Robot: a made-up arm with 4 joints.
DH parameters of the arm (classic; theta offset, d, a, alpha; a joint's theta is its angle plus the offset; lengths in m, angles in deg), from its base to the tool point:
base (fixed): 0 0 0 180
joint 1: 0 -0.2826 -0.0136 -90
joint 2: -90 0.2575 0.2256 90
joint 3: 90 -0.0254 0.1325 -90
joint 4: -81.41 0 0.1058 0
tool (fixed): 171.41 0.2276 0 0
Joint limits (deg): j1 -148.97..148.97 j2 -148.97..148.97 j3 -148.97..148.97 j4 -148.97..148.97
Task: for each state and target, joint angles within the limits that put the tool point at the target. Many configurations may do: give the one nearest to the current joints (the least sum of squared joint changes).
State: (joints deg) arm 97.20 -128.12 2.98 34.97
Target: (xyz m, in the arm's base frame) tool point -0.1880 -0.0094 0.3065
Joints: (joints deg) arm 108.91 -123.75 55.53 21.42
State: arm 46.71 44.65 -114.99 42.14
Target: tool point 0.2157 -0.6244 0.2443
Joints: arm 23.25 83.72 -89.15 74.15
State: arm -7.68 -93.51 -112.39 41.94
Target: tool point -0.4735 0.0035 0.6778
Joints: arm 36.23 -133.01 -132.63 45.72
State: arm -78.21 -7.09 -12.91 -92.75
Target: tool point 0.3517 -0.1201 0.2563
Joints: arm -73.55 -8.06 -22.37 -85.65
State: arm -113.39 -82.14 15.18 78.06
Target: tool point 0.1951 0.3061 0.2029
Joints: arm -138.57 -98.80 26.98 105.19
